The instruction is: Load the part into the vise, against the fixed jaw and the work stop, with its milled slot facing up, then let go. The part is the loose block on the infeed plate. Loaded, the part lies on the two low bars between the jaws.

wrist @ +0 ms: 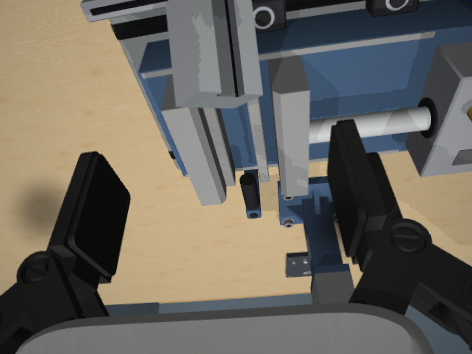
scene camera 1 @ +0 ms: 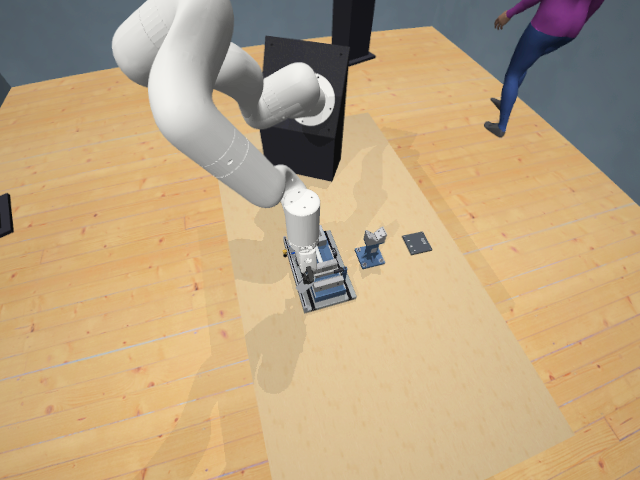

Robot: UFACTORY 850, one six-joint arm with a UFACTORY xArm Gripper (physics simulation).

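Note:
The part point(wrist: 197, 60), a grey block with a dark slot visible on its camera-facing side, is over the far end of the fixed jaw point(wrist: 195, 155) and the low bars point(wrist: 218, 147) in the wrist view; whether it rests on them is unclear. The moving jaw point(wrist: 293, 142) stands to its right, apart from it. A black pin on a blue bracket, probably the work stop point(wrist: 250, 192), is at the jaws' near end, away from the part. My gripper point(scene camera 1: 308, 274) point(wrist: 219, 160) is open and empty above the vise point(scene camera 1: 330, 294) point(wrist: 370, 75), its fingers wide apart, nearer the camera than the part.
A blue stand point(scene camera 1: 370, 256) point(wrist: 322, 237) with a grey angled top is beside the vise. A flat dark plate point(scene camera 1: 416, 243) point(wrist: 296, 265) lies beyond it. The black robot pedestal point(scene camera 1: 299, 155) is behind the vise. A person point(scene camera 1: 522, 62) stands at the back right.

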